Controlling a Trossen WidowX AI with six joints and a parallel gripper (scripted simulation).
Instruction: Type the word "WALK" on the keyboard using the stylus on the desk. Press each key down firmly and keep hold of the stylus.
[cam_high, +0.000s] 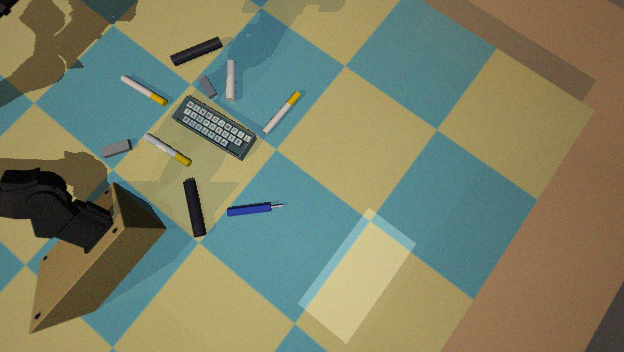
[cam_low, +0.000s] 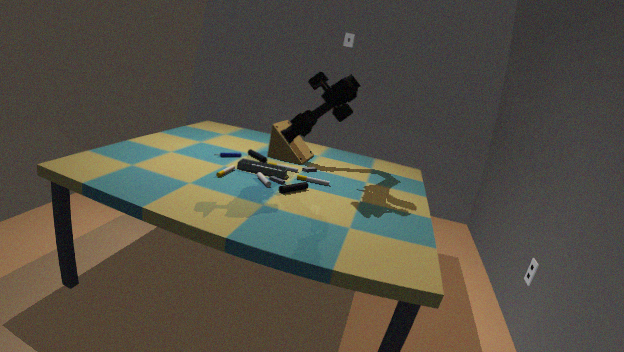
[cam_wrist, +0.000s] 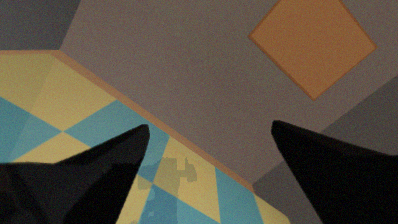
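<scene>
Now: the stylus 400 mm to the right of my gripper tip, 320 mm below it and 150 mm behind it. Also, from my gripper tip: small grey block 320 mm below, 240 mm behind, 50 mm to the right; then white cylinder 320 mm below, 150 mm to the right, 30 mm ahead.
</scene>
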